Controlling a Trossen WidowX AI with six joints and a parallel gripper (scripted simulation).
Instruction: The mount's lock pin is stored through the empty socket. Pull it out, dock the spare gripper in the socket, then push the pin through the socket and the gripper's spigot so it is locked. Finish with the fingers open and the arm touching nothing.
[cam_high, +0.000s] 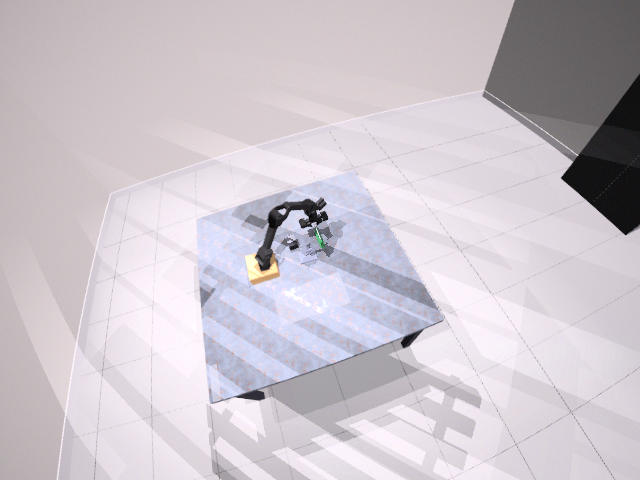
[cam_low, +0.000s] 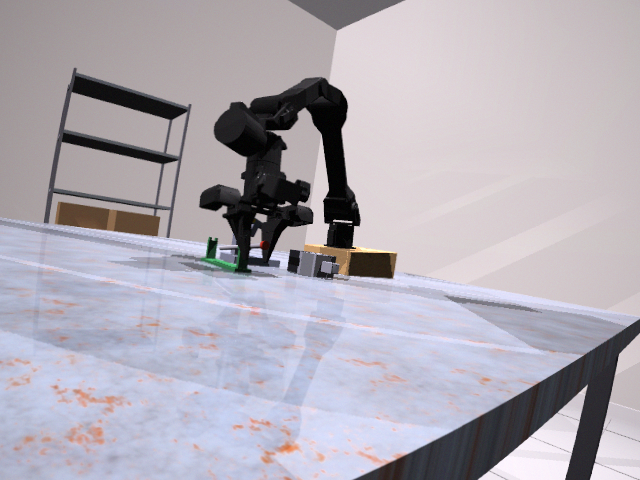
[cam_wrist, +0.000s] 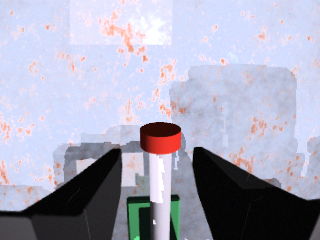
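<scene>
Now: the green mount 1 cm ahead of my gripper tip and 10 cm to the right of it. From my gripper tip the other things lie so: spare gripper (18 cm behind, 7 cm to the right); then socket (9 cm behind, 21 cm to the right, 3 cm above).
</scene>
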